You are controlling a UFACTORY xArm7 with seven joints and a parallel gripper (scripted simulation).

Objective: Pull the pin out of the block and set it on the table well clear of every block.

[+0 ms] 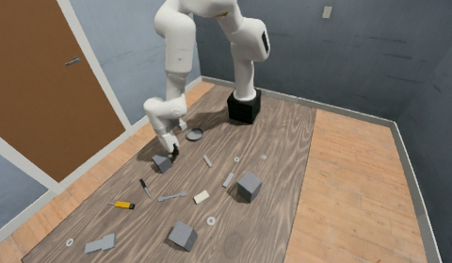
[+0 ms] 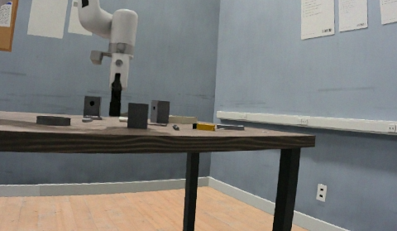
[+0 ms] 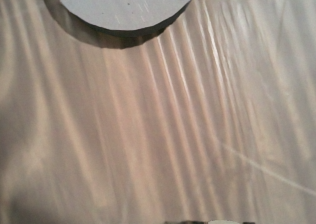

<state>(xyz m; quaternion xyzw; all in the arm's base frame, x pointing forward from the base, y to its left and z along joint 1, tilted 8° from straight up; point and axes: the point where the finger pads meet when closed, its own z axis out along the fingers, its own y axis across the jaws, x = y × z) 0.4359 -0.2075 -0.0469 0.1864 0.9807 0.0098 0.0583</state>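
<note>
Now: hand 10 mm short of the cream pin, 10 mm to the left of it and 10 mm above it. Round my hand: round dish: 170 mm behind, 10 mm to the left, 40 mm below; then grey block: 50 mm ahead, 20 mm to the right, 10 mm below; then short bar: 40 mm behind, 160 mm to the left, 40 mm below.
</note>
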